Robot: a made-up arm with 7 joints. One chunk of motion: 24 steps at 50 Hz.
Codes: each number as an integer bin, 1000 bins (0 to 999) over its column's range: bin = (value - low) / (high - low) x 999, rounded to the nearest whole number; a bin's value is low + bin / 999 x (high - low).
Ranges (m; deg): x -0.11..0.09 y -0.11..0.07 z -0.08..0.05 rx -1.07..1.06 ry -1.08..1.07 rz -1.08..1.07
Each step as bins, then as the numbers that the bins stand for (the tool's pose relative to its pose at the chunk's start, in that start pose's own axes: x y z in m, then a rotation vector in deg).
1 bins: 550 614 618 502 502 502
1 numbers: 0.0001 0.0006 0.0004 0.00 0.00 0.00
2 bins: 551 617 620 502 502 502
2 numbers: 0.0003 0.0012 0.0007 0.00 0.00 0.00
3 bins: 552 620 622 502 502 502
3 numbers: 0.0005 0.0017 0.0009 0.00 0.00 0.00
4 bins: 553 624 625 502 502 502
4 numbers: 0.0007 0.0024 0.0013 0.00 0.00 0.00
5 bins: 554 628 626 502 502 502
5 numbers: 0.0009 0.0032 0.0015 0.00 0.00 0.00
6 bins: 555 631 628 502 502 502
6 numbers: 0.0011 0.0037 0.0017 0.00 0.00 0.00
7 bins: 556 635 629 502 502 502
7 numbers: 0.0013 0.0044 0.0019 0.00 0.00 0.00
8 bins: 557 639 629 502 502 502
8 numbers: 0.0015 0.0051 0.0019 0.00 0.00 0.00
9 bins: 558 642 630 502 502 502
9 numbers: 0.0017 0.0057 0.0020 0.00 0.00 0.00
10 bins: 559 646 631 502 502 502
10 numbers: 0.0019 0.0064 0.0021 0.00 0.00 0.00
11 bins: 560 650 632 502 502 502
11 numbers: 0.0021 0.0071 0.0022 0.00 0.00 0.00
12 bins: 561 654 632 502 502 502
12 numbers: 0.0023 0.0078 0.0022 0.00 0.00 0.00
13 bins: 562 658 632 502 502 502
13 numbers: 0.0025 0.0086 0.0022 0.00 0.00 0.00
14 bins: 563 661 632 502 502 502
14 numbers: 0.0027 0.0091 0.0022 0.00 0.00 0.00
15 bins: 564 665 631 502 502 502
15 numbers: 0.0029 0.0098 0.0021 0.00 0.00 0.00
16 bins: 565 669 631 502 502 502
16 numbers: 0.0031 0.0105 0.0021 0.00 0.00 0.00
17 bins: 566 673 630 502 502 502
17 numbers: 0.0033 0.0113 0.0020 0.00 0.00 0.00
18 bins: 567 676 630 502 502 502
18 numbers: 0.0035 0.0118 0.0020 0.00 0.00 0.00
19 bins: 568 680 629 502 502 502
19 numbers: 0.0037 0.0125 0.0019 0.00 0.00 0.00
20 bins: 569 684 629 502 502 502
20 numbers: 0.0039 0.0132 0.0019 0.00 0.00 0.00
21 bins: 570 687 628 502 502 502
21 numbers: 0.0041 0.0138 0.0017 0.00 0.00 0.00
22 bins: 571 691 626 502 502 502
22 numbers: 0.0043 0.0145 0.0015 0.00 0.00 0.00
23 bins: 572 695 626 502 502 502
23 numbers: 0.0045 0.0152 0.0015 0.00 0.00 0.00
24 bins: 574 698 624 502 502 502
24 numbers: 0.0049 0.0158 0.0012 0.00 0.00 0.00
